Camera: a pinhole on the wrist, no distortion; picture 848 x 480 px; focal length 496.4 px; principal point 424.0 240.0 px. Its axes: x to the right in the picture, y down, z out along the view. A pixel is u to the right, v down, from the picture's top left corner.
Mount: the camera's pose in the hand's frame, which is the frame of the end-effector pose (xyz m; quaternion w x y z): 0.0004 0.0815 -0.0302 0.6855 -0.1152 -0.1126 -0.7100
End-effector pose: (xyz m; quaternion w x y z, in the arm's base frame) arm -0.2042 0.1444 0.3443 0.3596 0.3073 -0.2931 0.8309
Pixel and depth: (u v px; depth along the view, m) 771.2 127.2 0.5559
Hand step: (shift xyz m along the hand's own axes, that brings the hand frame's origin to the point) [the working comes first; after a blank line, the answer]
In the camera's frame: 0.3888 -0.1263 0.5559

-0.1338 -0.1058 0.6202
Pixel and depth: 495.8 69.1 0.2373
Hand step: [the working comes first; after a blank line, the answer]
In the camera's frame: 0.0343 -0.0817 0.2373

-0.0802 0.1272 0.2055
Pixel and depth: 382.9 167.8 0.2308
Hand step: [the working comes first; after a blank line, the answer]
In the camera's frame: -0.0191 -0.0336 0.2308

-0.0304 0.1741 0.1825
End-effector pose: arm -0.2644 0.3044 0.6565 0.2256 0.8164 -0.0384 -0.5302
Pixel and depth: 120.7 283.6 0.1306
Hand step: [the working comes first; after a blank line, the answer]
In the camera's frame: -0.0798 0.0115 0.1306

0.0157 0.1982 0.0683
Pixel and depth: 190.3 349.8 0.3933
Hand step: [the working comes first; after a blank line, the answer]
In the camera's frame: -0.1852 0.0870 0.3933

0.0972 0.3789 0.2840
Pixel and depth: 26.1 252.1 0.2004
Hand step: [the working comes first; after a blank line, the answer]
In the camera's frame: -0.1606 0.0049 0.2004

0.0125 0.2972 0.1087
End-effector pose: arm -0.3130 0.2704 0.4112 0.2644 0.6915 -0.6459 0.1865
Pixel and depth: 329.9 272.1 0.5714
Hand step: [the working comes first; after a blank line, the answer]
In the camera's frame: -0.1083 0.0369 0.5714

0.0462 0.3645 0.4772
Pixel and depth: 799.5 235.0 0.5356
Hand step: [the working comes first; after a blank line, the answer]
In the camera's frame: 0.4052 -0.0054 0.5356

-0.0137 -0.1320 0.6064
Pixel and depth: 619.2 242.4 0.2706
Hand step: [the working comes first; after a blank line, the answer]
In the camera's frame: 0.1064 0.0013 0.2706

0.0006 0.0666 0.2602
